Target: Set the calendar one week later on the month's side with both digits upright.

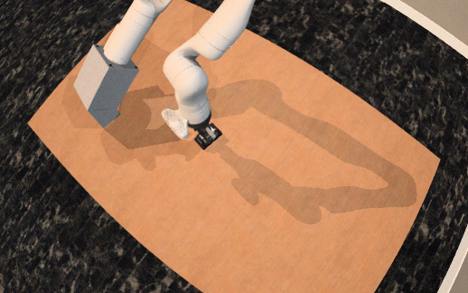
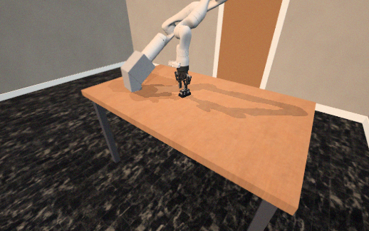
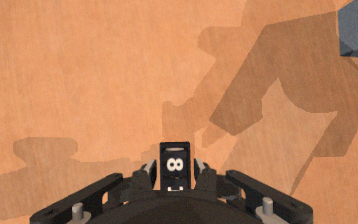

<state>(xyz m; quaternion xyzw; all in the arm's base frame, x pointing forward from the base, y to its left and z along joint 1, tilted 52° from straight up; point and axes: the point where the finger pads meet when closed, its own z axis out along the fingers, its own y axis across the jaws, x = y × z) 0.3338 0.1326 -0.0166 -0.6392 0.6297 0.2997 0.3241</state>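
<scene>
My hand is 60 mm above the black calendar tray and 20 mm to the right of it.
</scene>
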